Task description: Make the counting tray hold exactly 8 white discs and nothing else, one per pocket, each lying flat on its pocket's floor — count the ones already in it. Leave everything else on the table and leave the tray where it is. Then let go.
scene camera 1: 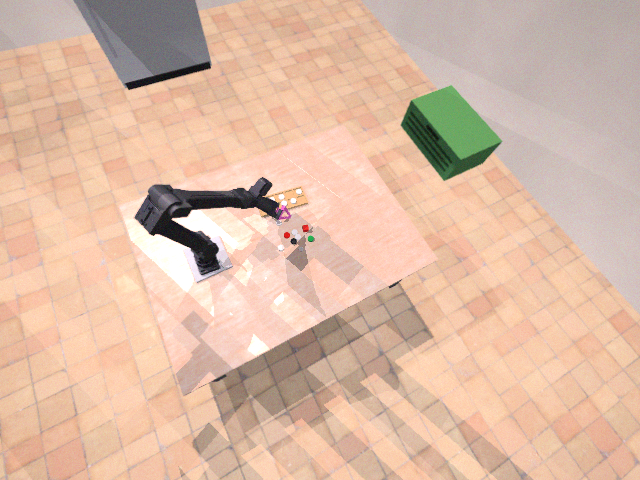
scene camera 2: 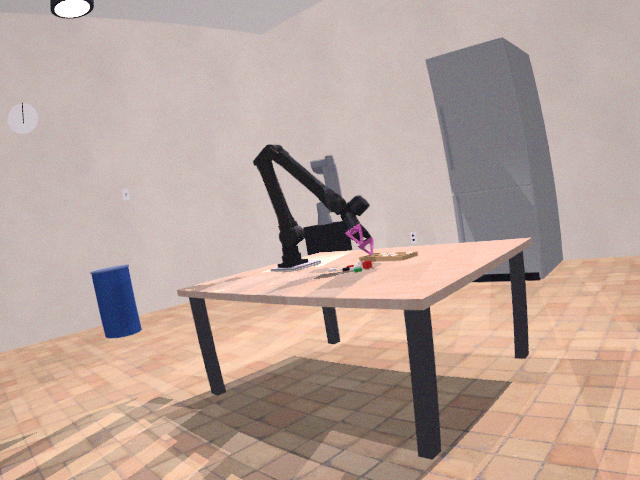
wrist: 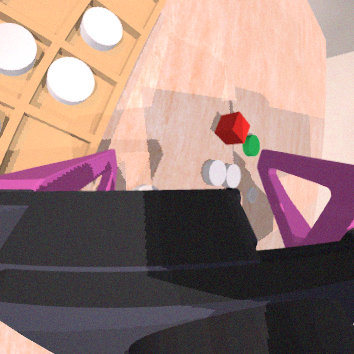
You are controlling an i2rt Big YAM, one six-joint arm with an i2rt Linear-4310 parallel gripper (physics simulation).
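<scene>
The wooden counting tray (scene camera 1: pixel 305 197) (scene camera 2: pixel 400 257) (wrist: pixel 55 137) has white discs in several pockets; three show clearly in the wrist view, one disc (wrist: pixel 101 27), a second disc (wrist: pixel 71 81) and a third disc (wrist: pixel 14 49). The pocket nearest the left finger looks empty; the arm hides part of the tray. My gripper (scene camera 1: pixel 284 212) (scene camera 2: pixel 364 246) (wrist: pixel 190 157) is open and empty, above the table beside the tray's edge. Two loose white discs, one (wrist: pixel 217 173) and another (wrist: pixel 233 176), lie close together. A white disc (wrist: pixel 146 188) shows partly behind the gripper body. Another white disc (scene camera 1: pixel 280 248) lies apart.
Near the loose white discs lie a red cube (scene camera 1: pixel 305 227) (wrist: pixel 232 128), a green disc (scene camera 1: pixel 310 238) (wrist: pixel 251 145), a red disc (scene camera 1: pixel 286 235), a black disc (scene camera 1: pixel 293 241) and a small grey disc (wrist: pixel 252 195). The arm's base plate (scene camera 1: pixel 225 259) is at the table's left side.
</scene>
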